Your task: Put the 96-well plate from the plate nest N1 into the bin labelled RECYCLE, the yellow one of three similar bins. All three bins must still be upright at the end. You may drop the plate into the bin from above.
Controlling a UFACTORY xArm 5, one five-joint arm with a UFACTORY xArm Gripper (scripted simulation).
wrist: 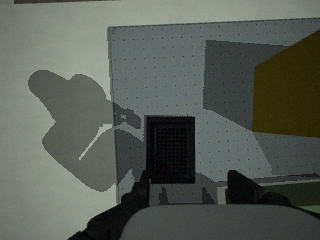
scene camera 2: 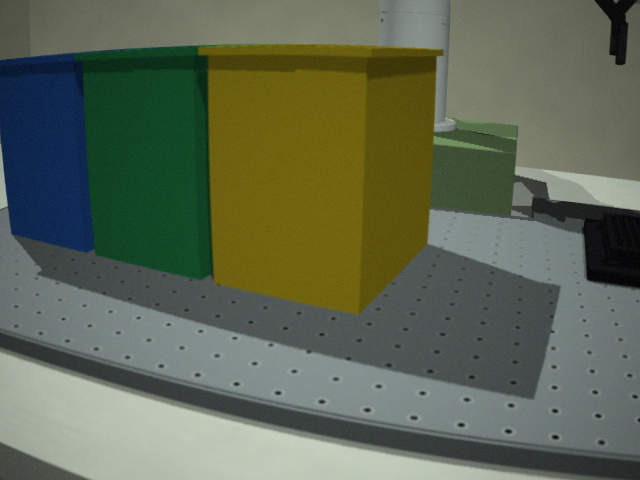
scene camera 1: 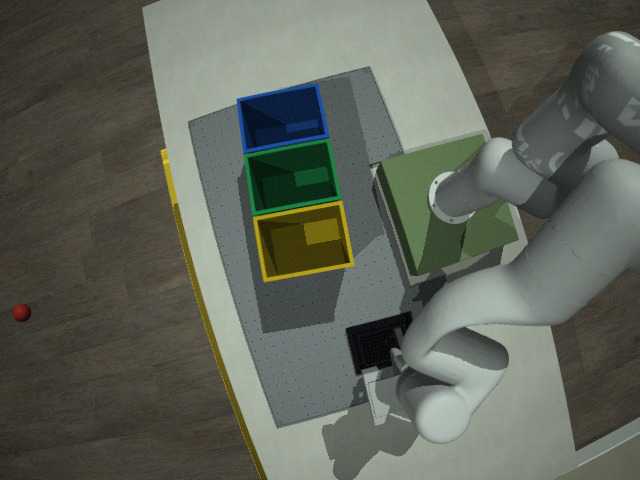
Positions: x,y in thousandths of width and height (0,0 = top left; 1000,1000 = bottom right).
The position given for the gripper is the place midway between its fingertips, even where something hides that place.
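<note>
The wrist view shows the gripper (wrist: 589,765), while the blue bin is out of frame in the wrist view. Scene camera 1 shows a black 96-well plate (scene camera 1: 585,732), together with a yellow bin (scene camera 1: 482,501) and the blue bin (scene camera 1: 437,247). In scene camera 2 the yellow bin (scene camera 2: 501,328) appears again, as does the blue bin (scene camera 2: 82,418).
</note>
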